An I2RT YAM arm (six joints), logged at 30 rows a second.
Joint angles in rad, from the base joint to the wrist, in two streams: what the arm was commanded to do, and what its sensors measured. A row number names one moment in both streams.
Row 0, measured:
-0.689, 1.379, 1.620, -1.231, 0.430, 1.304
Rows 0 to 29, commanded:
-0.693, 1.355, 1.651, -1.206, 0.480, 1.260
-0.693, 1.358, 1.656, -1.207, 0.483, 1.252
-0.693, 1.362, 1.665, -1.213, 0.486, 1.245
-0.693, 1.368, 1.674, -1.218, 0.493, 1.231
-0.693, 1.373, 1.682, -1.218, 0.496, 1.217
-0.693, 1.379, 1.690, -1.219, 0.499, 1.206
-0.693, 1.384, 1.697, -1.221, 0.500, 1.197
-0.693, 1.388, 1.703, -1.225, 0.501, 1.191
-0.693, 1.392, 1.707, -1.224, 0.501, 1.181
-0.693, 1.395, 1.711, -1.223, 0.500, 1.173
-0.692, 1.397, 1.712, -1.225, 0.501, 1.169
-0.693, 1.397, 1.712, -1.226, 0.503, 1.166
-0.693, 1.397, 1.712, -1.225, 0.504, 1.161
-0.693, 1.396, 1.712, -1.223, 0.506, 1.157
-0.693, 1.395, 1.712, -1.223, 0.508, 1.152
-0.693, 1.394, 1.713, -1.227, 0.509, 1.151
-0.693, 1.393, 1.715, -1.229, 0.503, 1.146
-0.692, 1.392, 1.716, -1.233, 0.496, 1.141
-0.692, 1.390, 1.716, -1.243, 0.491, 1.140
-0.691, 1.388, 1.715, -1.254, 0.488, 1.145
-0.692, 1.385, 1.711, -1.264, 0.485, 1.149
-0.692, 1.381, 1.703, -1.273, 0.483, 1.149
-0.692, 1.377, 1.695, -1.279, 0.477, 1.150
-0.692, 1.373, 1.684, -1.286, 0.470, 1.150
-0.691, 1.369, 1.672, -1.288, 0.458, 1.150
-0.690, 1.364, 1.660, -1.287, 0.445, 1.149
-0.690, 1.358, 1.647, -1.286, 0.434, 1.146
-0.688, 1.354, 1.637, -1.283, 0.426, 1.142
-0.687, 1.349, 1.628, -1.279, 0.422, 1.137
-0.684, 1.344, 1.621, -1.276, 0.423, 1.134
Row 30, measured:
-0.688, 1.389, 1.645, -1.262, 0.435, 1.161
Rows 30 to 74, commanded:
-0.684, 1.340, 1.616, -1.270, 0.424, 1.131
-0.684, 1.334, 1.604, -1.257, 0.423, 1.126
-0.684, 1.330, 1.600, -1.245, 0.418, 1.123
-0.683, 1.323, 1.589, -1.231, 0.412, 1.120
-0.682, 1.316, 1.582, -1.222, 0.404, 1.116
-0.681, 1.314, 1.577, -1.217, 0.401, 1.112
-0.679, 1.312, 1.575, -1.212, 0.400, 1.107
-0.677, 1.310, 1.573, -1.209, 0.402, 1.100
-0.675, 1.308, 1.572, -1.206, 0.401, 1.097
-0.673, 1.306, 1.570, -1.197, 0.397, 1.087
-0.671, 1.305, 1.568, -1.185, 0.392, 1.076
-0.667, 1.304, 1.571, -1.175, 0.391, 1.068
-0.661, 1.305, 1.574, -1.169, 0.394, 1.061
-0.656, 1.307, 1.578, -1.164, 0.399, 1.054
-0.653, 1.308, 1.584, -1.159, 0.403, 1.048
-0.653, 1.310, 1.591, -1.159, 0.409, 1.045
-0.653, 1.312, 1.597, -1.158, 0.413, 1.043
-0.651, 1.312, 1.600, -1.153, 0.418, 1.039
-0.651, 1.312, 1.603, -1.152, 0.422, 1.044
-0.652, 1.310, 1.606, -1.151, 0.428, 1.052
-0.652, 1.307, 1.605, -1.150, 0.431, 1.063
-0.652, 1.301, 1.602, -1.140, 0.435, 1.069
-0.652, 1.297, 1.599, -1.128, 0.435, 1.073
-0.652, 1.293, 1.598, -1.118, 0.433, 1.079
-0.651, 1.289, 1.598, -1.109, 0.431, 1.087
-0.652, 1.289, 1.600, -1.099, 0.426, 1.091
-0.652, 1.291, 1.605, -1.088, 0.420, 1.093
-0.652, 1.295, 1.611, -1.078, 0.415, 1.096
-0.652, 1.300, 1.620, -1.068, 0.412, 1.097
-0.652, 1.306, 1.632, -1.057, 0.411, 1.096
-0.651, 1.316, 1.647, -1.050, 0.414, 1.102
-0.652, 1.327, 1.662, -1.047, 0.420, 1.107
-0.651, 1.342, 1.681, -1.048, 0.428, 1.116
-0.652, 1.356, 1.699, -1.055, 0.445, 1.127
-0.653, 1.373, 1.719, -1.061, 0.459, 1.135
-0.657, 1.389, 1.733, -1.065, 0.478, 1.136
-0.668, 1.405, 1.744, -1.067, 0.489, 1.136
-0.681, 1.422, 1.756, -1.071, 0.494, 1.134
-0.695, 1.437, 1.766, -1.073, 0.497, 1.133
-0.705, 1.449, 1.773, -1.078, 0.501, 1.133
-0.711, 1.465, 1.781, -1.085, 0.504, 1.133
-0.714, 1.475, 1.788, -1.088, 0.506, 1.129
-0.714, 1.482, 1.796, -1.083, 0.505, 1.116
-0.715, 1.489, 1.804, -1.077, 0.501, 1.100
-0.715, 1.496, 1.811, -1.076, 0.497, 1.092
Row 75, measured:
-0.709, 1.485, 1.741, -1.132, 0.465, 1.109
